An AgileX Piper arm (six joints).
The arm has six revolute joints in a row. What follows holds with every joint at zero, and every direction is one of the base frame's. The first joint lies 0.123 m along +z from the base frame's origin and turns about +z. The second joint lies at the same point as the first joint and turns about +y. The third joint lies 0.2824 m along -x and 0.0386 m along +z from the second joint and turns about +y. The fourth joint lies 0.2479 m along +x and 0.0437 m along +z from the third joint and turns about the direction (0.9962, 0, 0.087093). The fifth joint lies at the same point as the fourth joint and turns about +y. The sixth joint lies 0.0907 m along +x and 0.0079 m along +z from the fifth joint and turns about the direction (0.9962, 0, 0.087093). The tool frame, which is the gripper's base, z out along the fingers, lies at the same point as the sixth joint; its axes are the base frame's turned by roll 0, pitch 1.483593 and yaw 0 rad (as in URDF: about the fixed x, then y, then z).
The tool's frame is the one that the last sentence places.
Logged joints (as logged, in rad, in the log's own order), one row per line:
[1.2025, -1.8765, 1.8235, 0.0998, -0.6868, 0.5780]
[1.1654, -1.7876, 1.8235, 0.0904, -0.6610, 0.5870]
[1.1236, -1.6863, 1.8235, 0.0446, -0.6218, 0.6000]
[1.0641, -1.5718, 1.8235, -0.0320, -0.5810, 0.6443]
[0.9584, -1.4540, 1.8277, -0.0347, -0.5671, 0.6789]
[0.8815, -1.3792, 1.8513, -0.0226, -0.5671, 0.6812]
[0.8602, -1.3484, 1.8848, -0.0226, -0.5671, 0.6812]
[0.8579, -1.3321, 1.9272, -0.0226, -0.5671, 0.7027]
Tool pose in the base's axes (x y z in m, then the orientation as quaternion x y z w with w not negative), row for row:
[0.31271, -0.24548, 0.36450, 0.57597, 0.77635, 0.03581, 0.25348]
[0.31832, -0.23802, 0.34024, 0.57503, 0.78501, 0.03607, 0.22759]
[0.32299, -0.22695, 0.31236, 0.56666, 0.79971, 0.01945, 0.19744]
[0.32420, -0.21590, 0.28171, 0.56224, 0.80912, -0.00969, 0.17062]
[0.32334, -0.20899, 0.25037, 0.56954, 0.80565, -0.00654, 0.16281]
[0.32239, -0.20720, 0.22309, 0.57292, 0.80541, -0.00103, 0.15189]
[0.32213, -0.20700, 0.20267, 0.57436, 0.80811, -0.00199, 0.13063]
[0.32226, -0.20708, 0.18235, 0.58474, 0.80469, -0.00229, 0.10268]
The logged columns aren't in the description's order. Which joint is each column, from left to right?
Columns, left to right: joint 5, joint 3, joint 2, joint 4, joint 1, joint 6.
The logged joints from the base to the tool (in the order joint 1, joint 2, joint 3, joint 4, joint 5, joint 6), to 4 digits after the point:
[-0.6868, 1.8235, -1.8765, 0.0998, 1.2025, 0.5780]
[-0.6610, 1.8235, -1.7876, 0.0904, 1.1654, 0.5870]
[-0.6218, 1.8235, -1.6863, 0.0446, 1.1236, 0.6000]
[-0.5810, 1.8235, -1.5718, -0.0320, 1.0641, 0.6443]
[-0.5671, 1.8277, -1.4540, -0.0347, 0.9584, 0.6789]
[-0.5671, 1.8513, -1.3792, -0.0226, 0.8815, 0.6812]
[-0.5671, 1.8848, -1.3484, -0.0226, 0.8602, 0.6812]
[-0.5671, 1.9272, -1.3321, -0.0226, 0.8579, 0.7027]

